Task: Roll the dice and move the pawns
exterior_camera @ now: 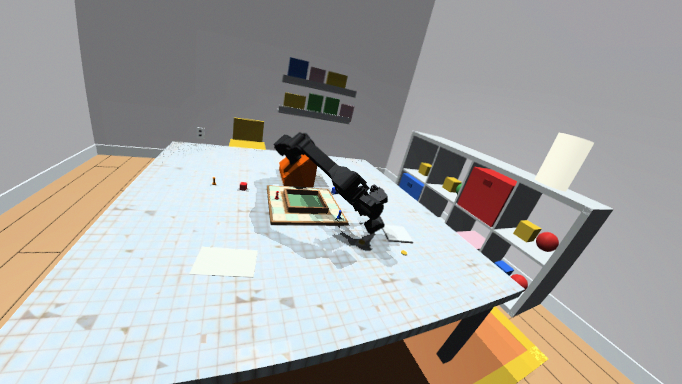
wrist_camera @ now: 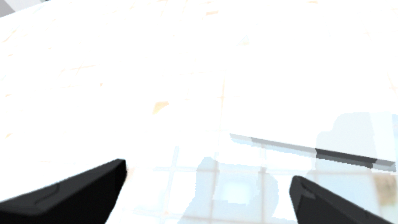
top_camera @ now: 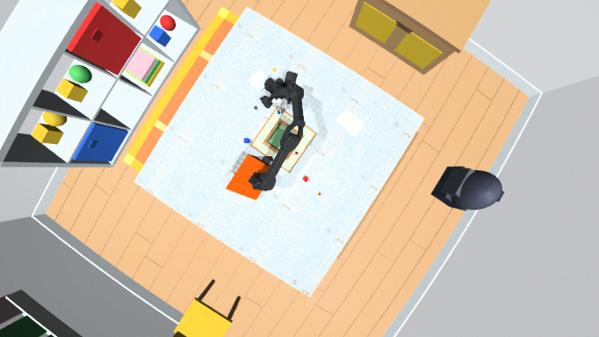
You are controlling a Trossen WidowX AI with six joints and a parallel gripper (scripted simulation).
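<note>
Now: the red die 270 mm behind my gripper tip, 480 mm to the right of it and 30 mm below it. Also, from my gripper tip: blue die: 280 mm behind, 70 mm to the right, 30 mm below; dark disc: 90 mm behind, 10 mm to the left, 40 mm below; blue pawn: 40 mm behind, 130 mm to the right, 10 mm below.
</note>
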